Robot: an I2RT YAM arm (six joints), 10 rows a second.
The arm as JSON. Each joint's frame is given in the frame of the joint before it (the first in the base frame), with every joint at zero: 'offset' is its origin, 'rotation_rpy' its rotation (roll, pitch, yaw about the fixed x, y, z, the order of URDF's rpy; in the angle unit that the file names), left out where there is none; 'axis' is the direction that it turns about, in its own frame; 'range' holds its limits. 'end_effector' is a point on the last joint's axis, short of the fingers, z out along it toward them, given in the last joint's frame.
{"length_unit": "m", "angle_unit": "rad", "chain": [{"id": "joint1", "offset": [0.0, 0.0, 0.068], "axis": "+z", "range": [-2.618, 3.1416]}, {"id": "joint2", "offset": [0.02, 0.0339, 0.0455], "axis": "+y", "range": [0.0, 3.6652]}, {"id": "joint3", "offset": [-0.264, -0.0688, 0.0], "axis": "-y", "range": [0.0, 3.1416]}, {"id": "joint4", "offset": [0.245, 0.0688, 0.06], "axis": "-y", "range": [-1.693, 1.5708]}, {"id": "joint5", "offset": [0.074, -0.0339, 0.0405], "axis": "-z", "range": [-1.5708, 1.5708]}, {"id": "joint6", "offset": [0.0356, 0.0, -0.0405], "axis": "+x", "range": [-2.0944, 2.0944]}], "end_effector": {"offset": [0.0, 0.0, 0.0], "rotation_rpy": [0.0, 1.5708, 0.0]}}
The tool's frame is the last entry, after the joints.
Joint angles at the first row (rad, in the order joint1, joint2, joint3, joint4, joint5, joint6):
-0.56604, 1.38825, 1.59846, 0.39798, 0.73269, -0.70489
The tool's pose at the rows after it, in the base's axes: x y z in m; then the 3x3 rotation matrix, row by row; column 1 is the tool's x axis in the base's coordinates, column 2 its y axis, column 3 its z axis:
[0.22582 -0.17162 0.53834], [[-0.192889 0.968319 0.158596], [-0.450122 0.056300 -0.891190], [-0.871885 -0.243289 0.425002]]
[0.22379 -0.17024 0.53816], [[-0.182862 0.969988 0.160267], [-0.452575 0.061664 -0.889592], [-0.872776 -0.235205 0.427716]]
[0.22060 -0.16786 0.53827], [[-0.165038 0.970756 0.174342], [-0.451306 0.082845 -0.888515], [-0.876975 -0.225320 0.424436]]
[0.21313 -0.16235 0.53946], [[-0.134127 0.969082 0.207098], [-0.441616 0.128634 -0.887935], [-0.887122 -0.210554 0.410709]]
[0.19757 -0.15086 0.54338], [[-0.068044 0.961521 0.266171], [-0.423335 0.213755 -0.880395], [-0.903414 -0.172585 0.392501]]
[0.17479 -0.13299 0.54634], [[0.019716 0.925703 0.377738], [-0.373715 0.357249 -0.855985], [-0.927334 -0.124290 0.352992]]
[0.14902 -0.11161 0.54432], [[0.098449 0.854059 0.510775], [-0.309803 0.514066 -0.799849], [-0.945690 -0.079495 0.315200]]
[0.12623 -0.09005 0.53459], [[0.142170 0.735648 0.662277], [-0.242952 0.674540 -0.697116], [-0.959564 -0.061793 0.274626]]
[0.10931 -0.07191 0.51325], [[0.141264 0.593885 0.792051], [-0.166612 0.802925 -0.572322], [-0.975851 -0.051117 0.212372]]
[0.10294 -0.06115 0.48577], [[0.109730 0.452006 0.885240], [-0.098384 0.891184 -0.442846], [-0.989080 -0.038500 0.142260]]
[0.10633 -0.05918 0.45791], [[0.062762 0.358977 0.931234], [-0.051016 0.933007 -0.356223], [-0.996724 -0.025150 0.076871]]
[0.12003 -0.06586 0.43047], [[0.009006 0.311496 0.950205], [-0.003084 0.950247 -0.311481], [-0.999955 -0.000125 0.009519]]
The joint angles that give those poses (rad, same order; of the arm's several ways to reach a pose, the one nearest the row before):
-0.56603, 1.38825, 1.59000, 0.40540, 0.73037, -0.70611
-0.56604, 1.37916, 1.58097, 0.40789, 0.72735, -0.69801
-0.56605, 1.36359, 1.57323, 0.38792, 0.71607, -0.67163
-0.56605, 1.32964, 1.56506, 0.32740, 0.69238, -0.61591
-0.56605, 1.26638, 1.55718, 0.22218, 0.64391, -0.51484
-0.56604, 1.17480, 1.55251, 0.04829, 0.54673, -0.36492
-0.56605, 1.06826, 1.52953, -0.10998, 0.41278, -0.22984
-0.56609, 0.95881, 1.48168, -0.23656, 0.23533, -0.13284
-0.56601, 0.84844, 1.39378, -0.33097, 0.05835, -0.06503
-0.56605, 0.76230, 1.28506, -0.37927, -0.10116, -0.02432
-0.56605, 0.71381, 1.17637, -0.38404, -0.20010, -0.00959
-0.56603, 0.71361, 1.07667, -0.35324, -0.24925, 0.00230

